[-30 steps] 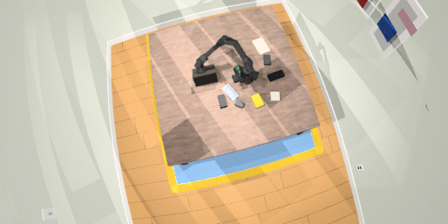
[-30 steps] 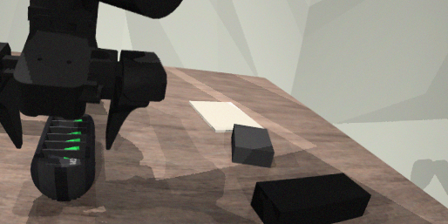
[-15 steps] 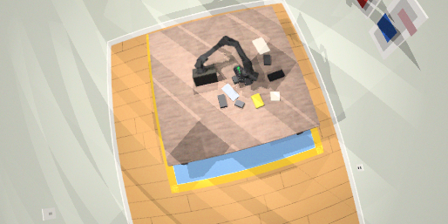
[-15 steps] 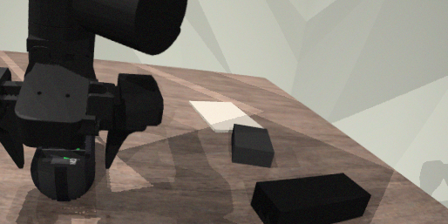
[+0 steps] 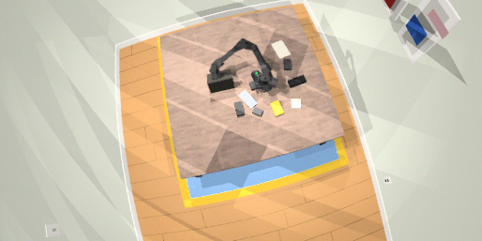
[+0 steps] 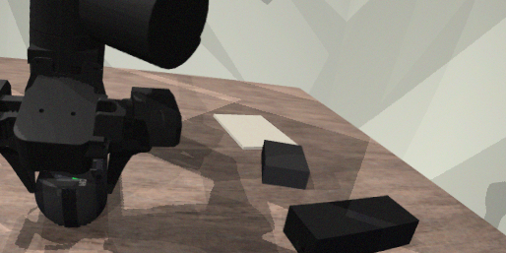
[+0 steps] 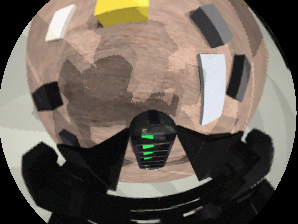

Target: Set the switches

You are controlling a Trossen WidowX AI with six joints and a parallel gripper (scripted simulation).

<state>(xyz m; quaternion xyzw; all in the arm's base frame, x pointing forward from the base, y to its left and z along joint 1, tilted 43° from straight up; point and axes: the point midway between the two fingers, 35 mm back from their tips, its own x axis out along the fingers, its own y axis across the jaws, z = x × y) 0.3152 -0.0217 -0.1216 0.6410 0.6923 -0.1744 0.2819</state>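
The pale grey plate is 12 cm behind my gripper tip, 8 cm to the right of it and 3 cm below it. From my gripper tip the other things lie so: yellow block: 7 cm ahead, 20 cm to the right, 2 cm below; then long black block: 29 cm ahead, 3 cm to the right, 2 cm below; then dark grey block: 26 cm ahead, 14 cm to the left, 2 cm below.
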